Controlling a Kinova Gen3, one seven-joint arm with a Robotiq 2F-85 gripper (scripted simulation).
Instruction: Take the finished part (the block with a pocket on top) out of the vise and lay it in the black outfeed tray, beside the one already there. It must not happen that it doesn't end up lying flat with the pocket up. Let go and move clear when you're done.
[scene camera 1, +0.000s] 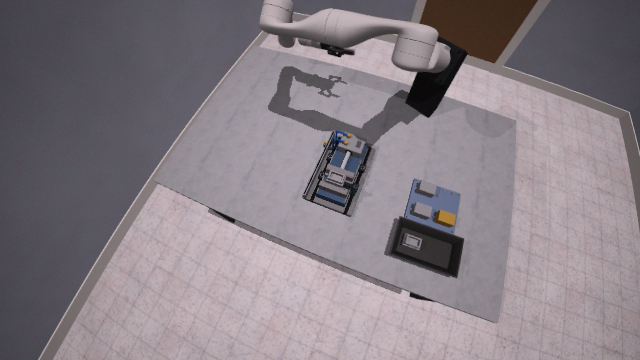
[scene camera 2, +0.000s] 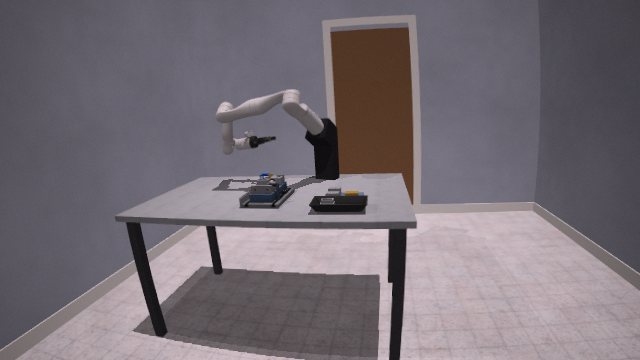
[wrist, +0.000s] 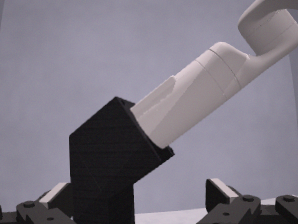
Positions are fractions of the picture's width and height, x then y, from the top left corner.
Note:
I see my gripper (wrist: 0.47, 0.88) and a blue plate (scene camera 1: 0.70, 0.56).

